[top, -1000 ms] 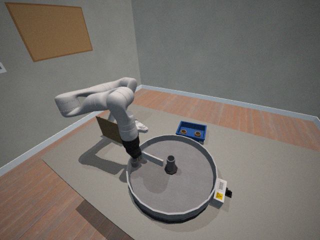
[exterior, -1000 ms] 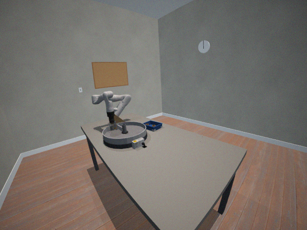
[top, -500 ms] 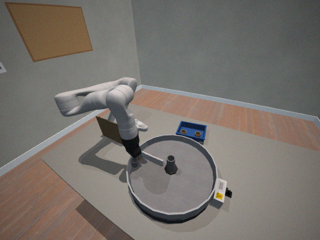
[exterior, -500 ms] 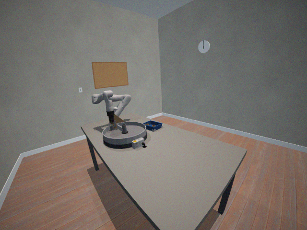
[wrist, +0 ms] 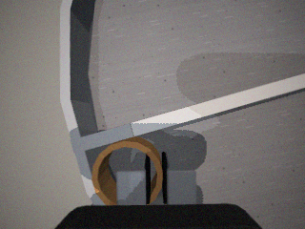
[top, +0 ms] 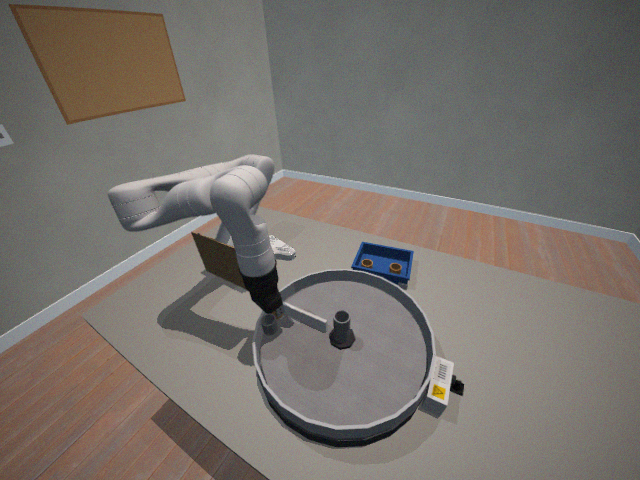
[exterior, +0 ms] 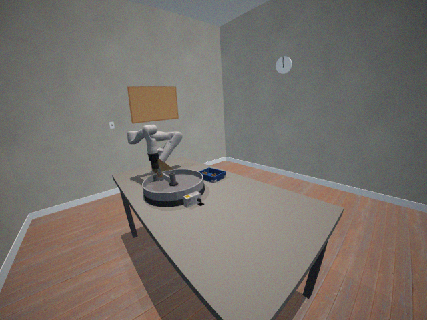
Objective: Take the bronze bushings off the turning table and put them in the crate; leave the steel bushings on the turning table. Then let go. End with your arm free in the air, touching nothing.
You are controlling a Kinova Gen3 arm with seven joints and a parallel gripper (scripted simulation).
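My gripper is now 38 cm to the right of the blue crate, 14 cm short of it and 8 cm above it. Also, from my hand: round grey turning table: 16 cm ahead, 5 cm below, 4 cm to the left.
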